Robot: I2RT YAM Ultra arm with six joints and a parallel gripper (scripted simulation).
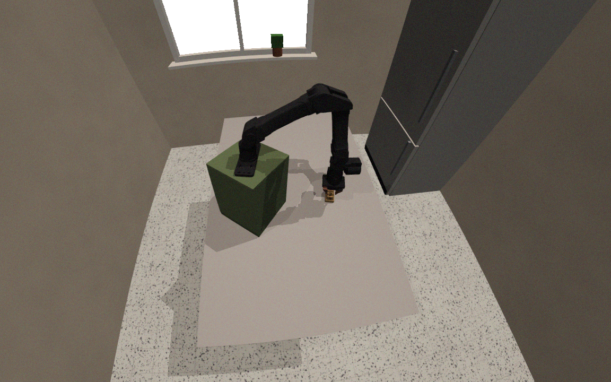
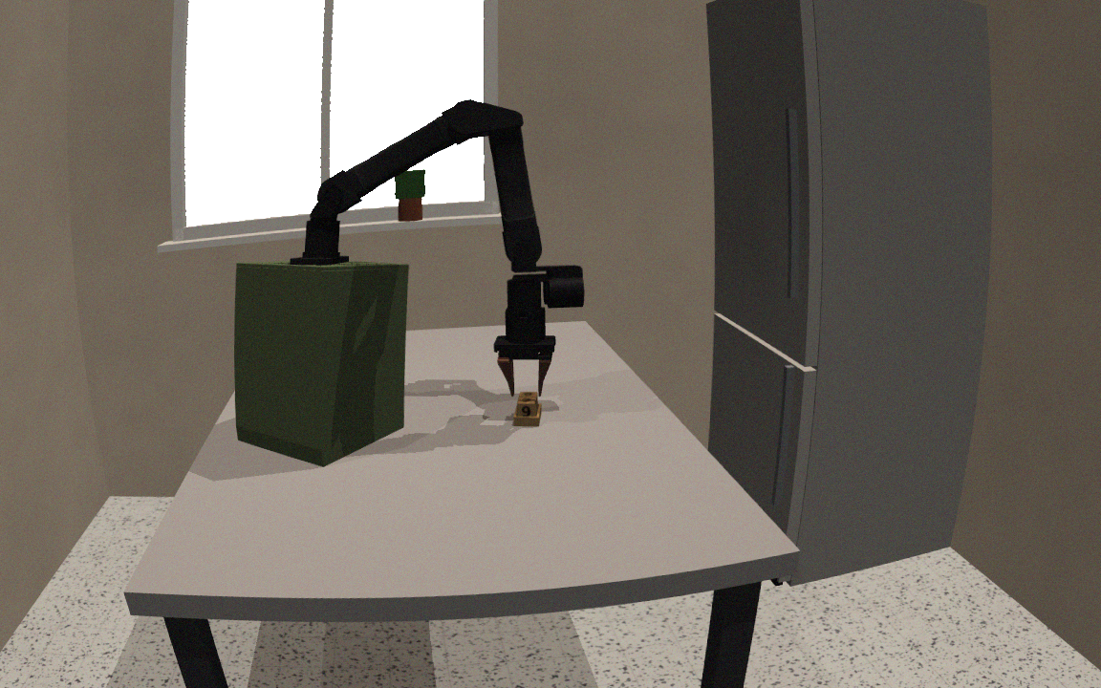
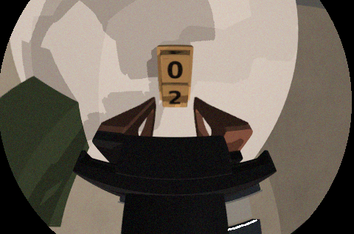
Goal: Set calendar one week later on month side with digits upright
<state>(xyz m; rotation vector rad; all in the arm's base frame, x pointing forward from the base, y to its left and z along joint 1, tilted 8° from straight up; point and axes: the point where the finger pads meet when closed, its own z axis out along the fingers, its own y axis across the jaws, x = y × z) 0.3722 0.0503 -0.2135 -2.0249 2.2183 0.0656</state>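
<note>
The wooden tray is 20 mm to the left of my hand and 50 mm below it.
</note>
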